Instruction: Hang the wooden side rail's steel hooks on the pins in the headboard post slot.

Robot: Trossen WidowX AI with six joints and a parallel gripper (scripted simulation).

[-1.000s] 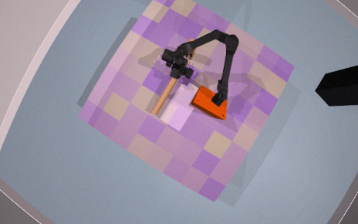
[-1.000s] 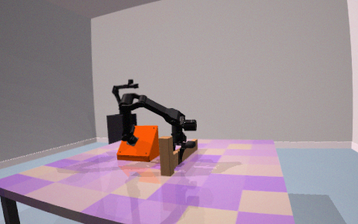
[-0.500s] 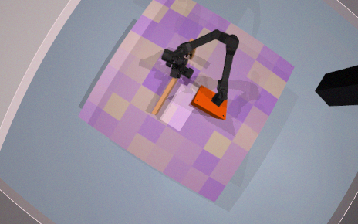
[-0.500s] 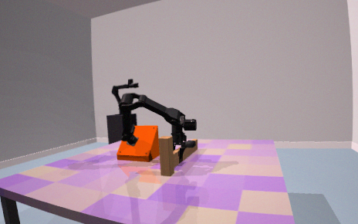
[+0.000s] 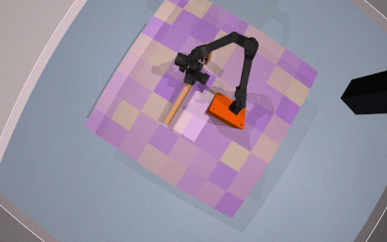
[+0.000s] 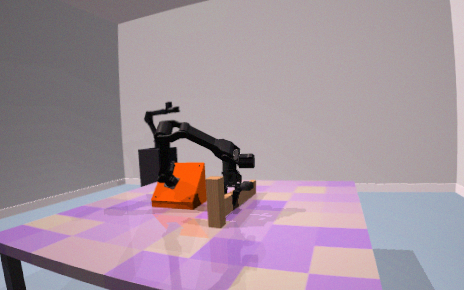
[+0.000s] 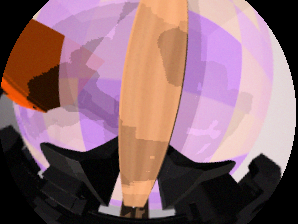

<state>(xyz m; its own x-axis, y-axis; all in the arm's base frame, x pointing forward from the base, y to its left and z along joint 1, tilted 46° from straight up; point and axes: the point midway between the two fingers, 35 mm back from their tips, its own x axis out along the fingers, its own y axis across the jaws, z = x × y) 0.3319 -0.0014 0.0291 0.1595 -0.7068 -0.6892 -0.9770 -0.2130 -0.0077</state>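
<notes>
Right now the wooden headboard post is 15 cm to the right of my gripper tip, 5 cm above it and 3 cm ahead of it.
</notes>
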